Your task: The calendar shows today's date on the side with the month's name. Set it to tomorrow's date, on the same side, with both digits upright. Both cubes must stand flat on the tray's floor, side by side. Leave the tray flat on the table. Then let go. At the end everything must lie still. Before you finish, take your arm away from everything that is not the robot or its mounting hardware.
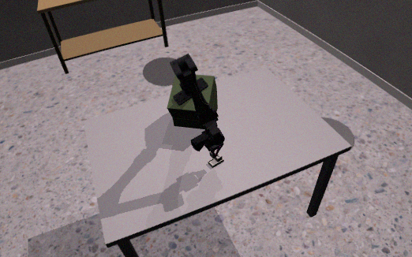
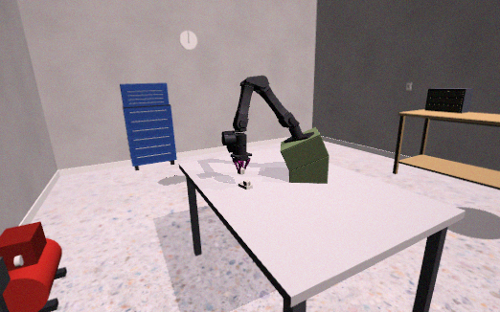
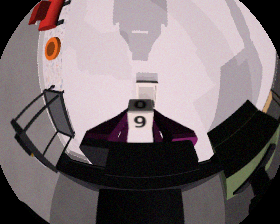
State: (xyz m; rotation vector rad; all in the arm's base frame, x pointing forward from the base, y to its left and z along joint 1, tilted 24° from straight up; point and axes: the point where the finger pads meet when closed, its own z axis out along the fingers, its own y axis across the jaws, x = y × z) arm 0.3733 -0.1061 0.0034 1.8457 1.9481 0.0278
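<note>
Right now my hand is 80 mm above the calendar tray, 20 mm to the right of it and 10 mm past it. The rest, counted from my hand: white cube right at my hand.
</note>
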